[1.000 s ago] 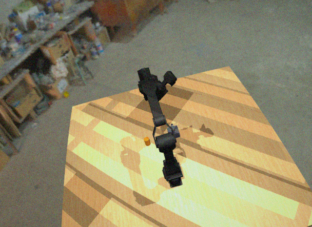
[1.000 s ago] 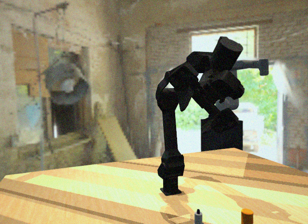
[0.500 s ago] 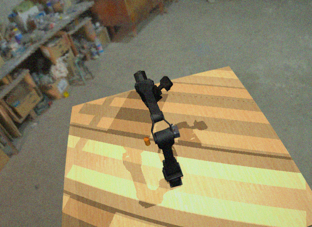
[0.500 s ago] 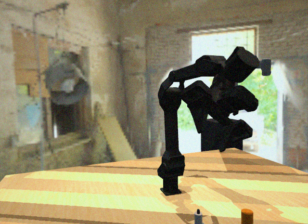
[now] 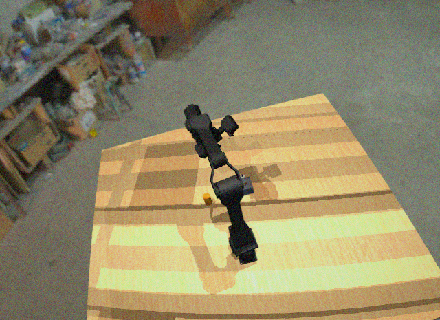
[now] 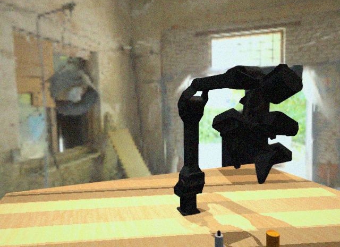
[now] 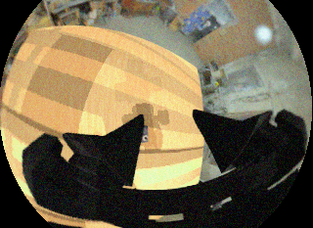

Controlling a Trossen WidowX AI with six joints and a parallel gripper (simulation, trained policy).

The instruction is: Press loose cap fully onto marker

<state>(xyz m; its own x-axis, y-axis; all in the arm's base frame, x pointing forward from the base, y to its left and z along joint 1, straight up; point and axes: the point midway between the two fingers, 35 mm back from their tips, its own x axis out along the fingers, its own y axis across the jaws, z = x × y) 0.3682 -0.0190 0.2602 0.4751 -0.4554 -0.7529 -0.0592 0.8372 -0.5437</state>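
Now: gripper tip 9 cm past the orange cap, 14 cm to the right of it and 21 cm above it. From my gripper tip the other things lie so: grey holder block (7 cm behind, 3 cm to the right, 22 cm below).
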